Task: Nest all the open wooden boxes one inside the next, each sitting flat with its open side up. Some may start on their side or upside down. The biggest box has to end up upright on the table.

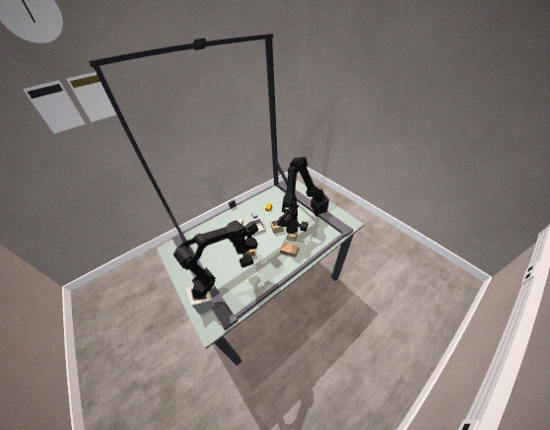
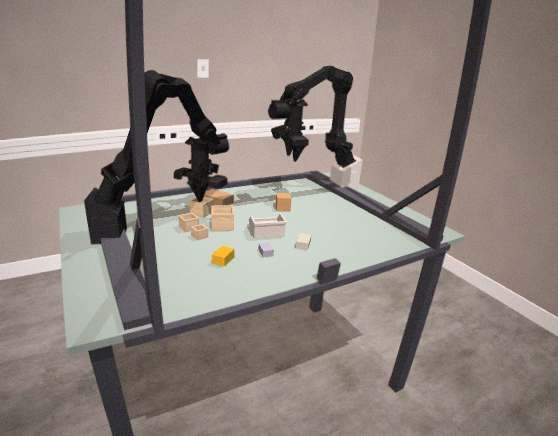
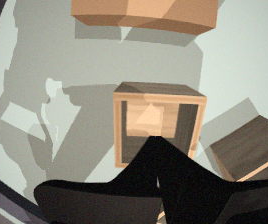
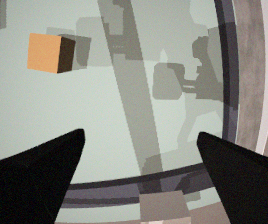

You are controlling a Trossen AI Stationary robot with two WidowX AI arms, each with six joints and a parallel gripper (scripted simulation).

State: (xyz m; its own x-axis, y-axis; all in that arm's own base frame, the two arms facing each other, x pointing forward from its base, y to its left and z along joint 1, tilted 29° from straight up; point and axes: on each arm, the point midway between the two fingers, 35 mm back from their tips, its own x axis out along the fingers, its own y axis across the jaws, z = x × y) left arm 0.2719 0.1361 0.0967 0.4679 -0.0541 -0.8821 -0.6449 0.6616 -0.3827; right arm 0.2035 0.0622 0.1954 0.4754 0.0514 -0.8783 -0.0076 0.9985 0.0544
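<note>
The flat brown box lies 6 cm ahead of my left hand, 10 cm to the right of it and 6 cm below it. Round my left hand: cream block 35 cm behind, 17 cm to the right, 7 cm below; then orange cube 10 cm behind, 28 cm to the right, 5 cm below; then purple block 34 cm behind, 4 cm to the right, 7 cm below.
</note>
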